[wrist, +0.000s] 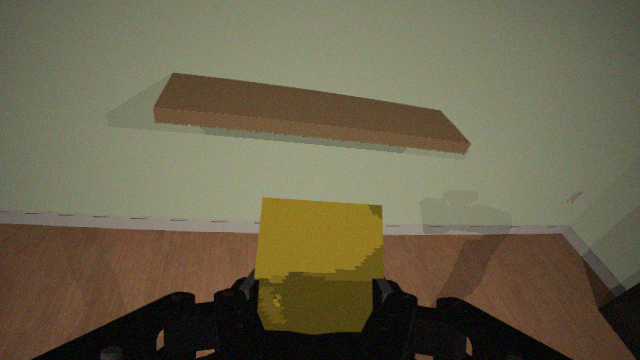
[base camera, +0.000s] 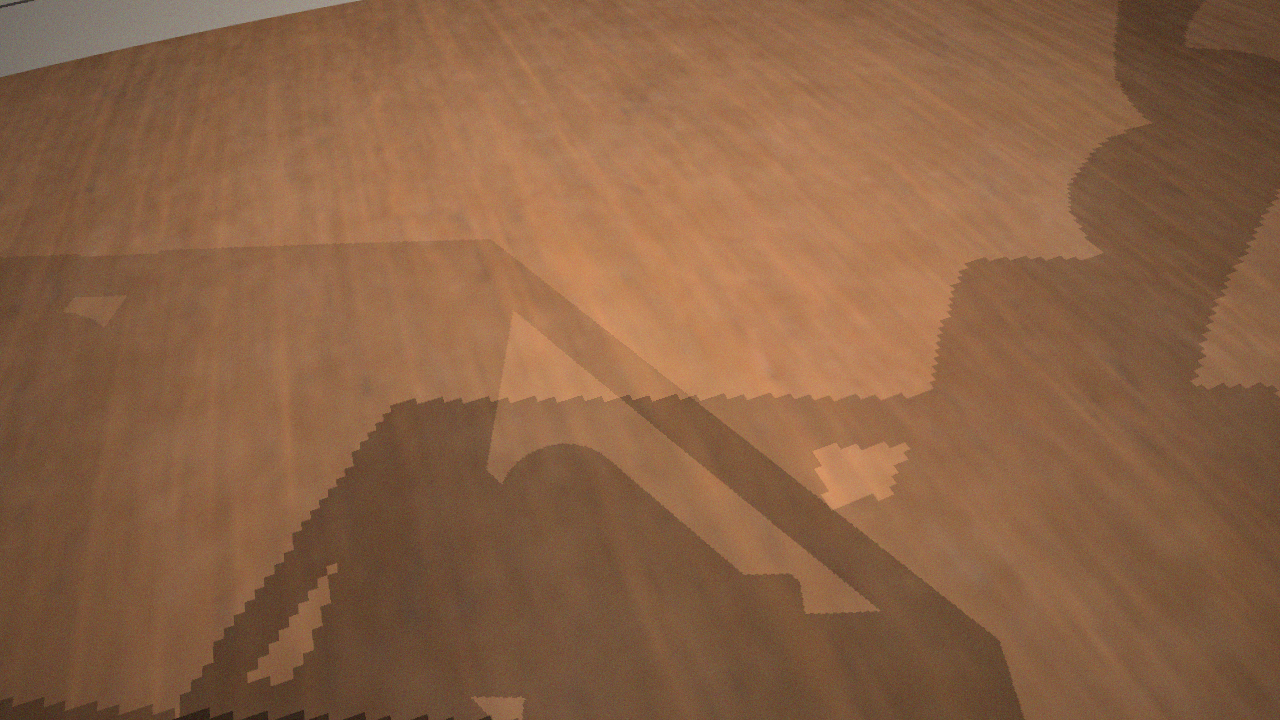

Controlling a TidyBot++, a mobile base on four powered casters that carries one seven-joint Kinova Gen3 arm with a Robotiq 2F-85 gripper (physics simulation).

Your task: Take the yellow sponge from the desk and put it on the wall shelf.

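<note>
The yellow sponge [wrist: 320, 240] is held at the bottom middle of the wrist view. My gripper [wrist: 316, 288] is shut on it, with one black finger on each side. The brown wall shelf [wrist: 305, 107] is fixed to the green wall in the upper part of the wrist view, beyond the sponge and apart from it. Its top face shows, with nothing seen standing on it. The desk does not show in either view.
The wood floor [base camera: 626, 179] [wrist: 175, 270] runs to a pale baseboard [wrist: 125, 224] and the green wall [wrist: 320, 35]. A room corner and a dark object [wrist: 625, 317] are at the lower right of the wrist view. Shadows lie across the floor in the base view.
</note>
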